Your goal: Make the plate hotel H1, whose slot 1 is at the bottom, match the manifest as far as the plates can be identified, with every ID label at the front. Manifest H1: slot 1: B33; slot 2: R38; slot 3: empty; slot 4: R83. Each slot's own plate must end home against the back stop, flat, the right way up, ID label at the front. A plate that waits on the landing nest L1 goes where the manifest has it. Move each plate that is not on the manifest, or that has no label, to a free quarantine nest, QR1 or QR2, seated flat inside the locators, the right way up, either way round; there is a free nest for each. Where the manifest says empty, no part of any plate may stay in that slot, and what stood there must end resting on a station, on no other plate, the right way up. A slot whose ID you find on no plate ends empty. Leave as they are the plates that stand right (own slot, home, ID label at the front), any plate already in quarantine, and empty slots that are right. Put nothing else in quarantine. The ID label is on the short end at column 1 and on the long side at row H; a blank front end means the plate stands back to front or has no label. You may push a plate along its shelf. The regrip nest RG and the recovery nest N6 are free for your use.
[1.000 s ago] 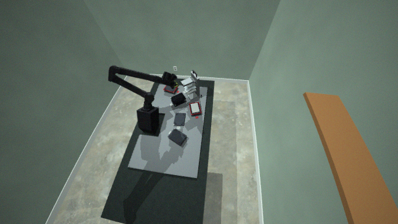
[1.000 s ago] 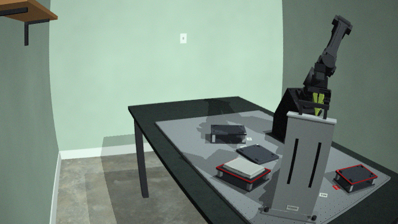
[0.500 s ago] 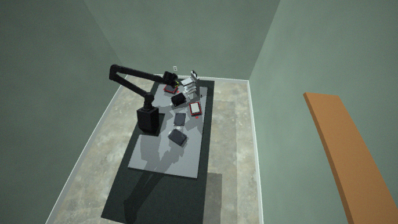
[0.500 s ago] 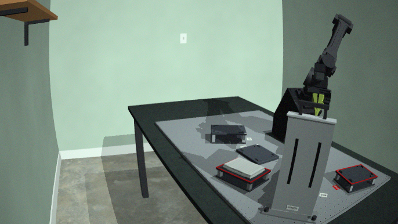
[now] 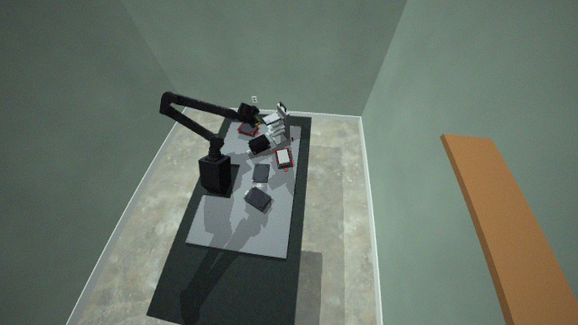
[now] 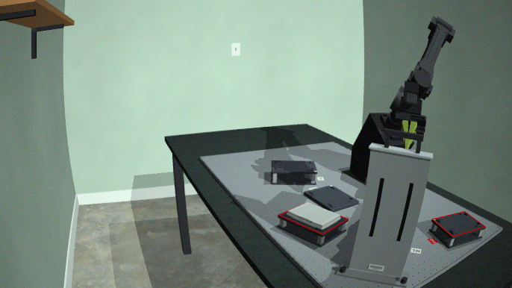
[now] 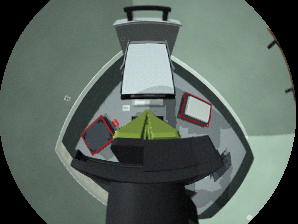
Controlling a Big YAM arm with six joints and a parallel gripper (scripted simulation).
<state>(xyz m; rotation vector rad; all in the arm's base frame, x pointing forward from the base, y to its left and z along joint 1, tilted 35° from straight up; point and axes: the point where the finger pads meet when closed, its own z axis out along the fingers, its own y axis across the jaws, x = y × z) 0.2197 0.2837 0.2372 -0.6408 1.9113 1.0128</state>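
The plate is 8 cm ahead of my hand, 9 cm to the left of it and 11 cm below it. From my hand the other things lie so: N6 label: 10 cm ahead, 39 cm to the right, 26 cm below; plate hotel H1: 14 cm ahead, 15 cm to the left, 11 cm below.
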